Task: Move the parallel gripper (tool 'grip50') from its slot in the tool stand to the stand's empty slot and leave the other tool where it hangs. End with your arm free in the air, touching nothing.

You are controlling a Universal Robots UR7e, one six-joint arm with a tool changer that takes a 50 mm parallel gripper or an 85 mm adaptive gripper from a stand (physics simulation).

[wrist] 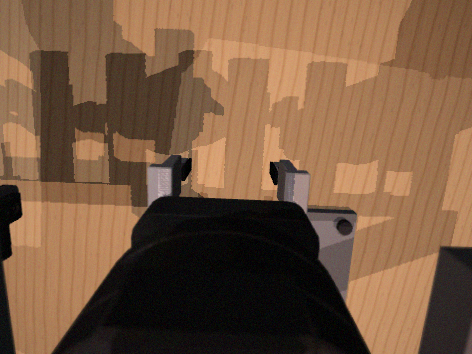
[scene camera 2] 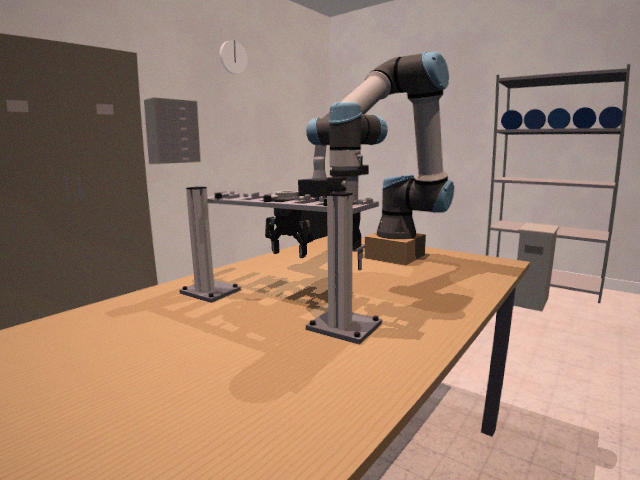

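Where they show: arm's base at its link origin: [scene camera 2: 396, 235].
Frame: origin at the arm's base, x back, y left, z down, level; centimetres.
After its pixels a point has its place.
Observation:
The tool stand [scene camera 2: 340, 268] {z -7.1, x -64.4, y 28.9 cm} carries a flat plate on two posts; its right post also shows in the wrist view [wrist: 450, 305] {z -19.0, x -48.1, y 23.0 cm}. The parallel gripper hangs at the plate's right end in scene camera 2, mostly behind the post; one of its fingers [scene camera 2: 359, 259] shows. In the wrist view the parallel gripper [wrist: 230, 171] has its fingers apart, with nothing between them. My wrist flange [scene camera 2: 349, 169] {z -27.6, x -54.1, y 22.6 cm} is low, directly above it; whether they are locked is hidden. The adaptive gripper [scene camera 2: 288, 229] [wrist: 10, 220] hangs beside it. No tool hangs under the plate's left part; the slot there is seen nearly edge-on.
Both posts stand on bolted base plates [scene camera 2: 214, 290] {z 7.4, x -71.0, y -15.2 cm} [wrist: 332, 240] {z 7.4, x -56.5, y 31.0 cm} on the wooden table [scene camera 2: 155, 403] {z 8.6, x -105.1, y 24.0 cm}. My arm's base is on a wooden block [scene camera 2: 390, 249] {z 3.5, x -8.7, y 3.4 cm} behind the stand. A shelf rack [scene camera 2: 493, 170] and a grey cabinet [scene camera 2: 535, 279] stand beyond the table.

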